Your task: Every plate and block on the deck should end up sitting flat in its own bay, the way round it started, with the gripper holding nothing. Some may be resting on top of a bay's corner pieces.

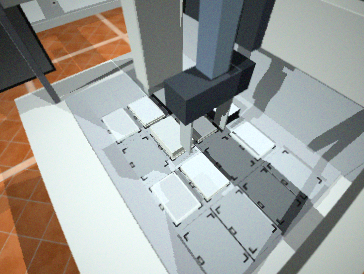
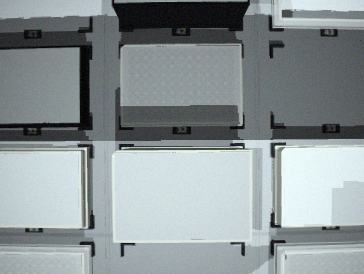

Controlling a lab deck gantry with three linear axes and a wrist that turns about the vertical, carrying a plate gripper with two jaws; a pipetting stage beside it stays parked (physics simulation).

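Frame: origin at the robot's base, x ahead, y left, z up, level; metres.
Seen in the pictures: gripper, fingertip midpoint: [image 1: 202,137]; robot's base, link origin: [image 1: 102,120].
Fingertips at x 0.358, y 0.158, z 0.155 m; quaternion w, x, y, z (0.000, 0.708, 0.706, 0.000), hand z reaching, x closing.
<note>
Pixels of each thing's top centre, then the offset from my fingertips to it. "spot": a spot on its surface instead.
- thin welled plate, top centre: [image 2: 181,83] [image 1: 196,122] dx -0.130, dy +0.099, dz -0.140 m
- tall white block, top centre: [image 2: 182,196] [image 1: 171,133] dx -0.130, dy -0.009, dz -0.113 m
- black block, top centre: [image 1: 219,104] dx -0.130, dy +0.206, dz -0.113 m
- bay 21, surface spot: [image 2: 40,190] [image 1: 148,112] spot: dx -0.276, dy -0.009, dz -0.140 m
- bay 23, surface spot: [image 2: 307,182] spot: dx -0.001, dy -0.003, dz -0.140 m
- bay 43, surface spot: [image 1: 254,137] spot: dx +0.037, dy +0.213, dz -0.140 m
- black-rimmed plate, top centre: [image 2: 23,86] [image 1: 169,97] dx -0.294, dy +0.099, dz -0.140 m
- bay 11, surface spot: [image 2: 40,260] spot: dx -0.278, dy -0.083, dz -0.140 m
- bay 13, surface spot: [image 2: 325,261] spot: dx +0.019, dy -0.087, dz -0.140 m
My gripper [image 1: 206,140] has its jaws wide apart and empty, over the middle of the deck. A thin welled plate [image 1: 205,131] [image 2: 181,80] is in bay 32; its near edge looks slightly wider than its far edge, so it may tilt. A tall white block [image 1: 167,134] [image 2: 182,197] is over bay 22, its top reaching past the near corners; its seating is hidden. A black block [image 1: 231,115] [image 2: 181,16] is in bay 42. White plates are in bay 21 [image 1: 145,110] [image 2: 40,190], bay 23 [image 1: 205,174] [image 2: 307,182] and bay 43 [image 1: 254,137]. A black-rimmed plate [image 2: 37,85] is in bay 31.
Two more pale plates lie at bay 11 [image 1: 120,124] [image 2: 40,260] and bay 13 [image 1: 175,196] [image 2: 325,261]. Corner pieces of other bays show at the right and front. The grey column [image 1: 160,45] stands behind the gripper. Pale walls edge the deck.
</note>
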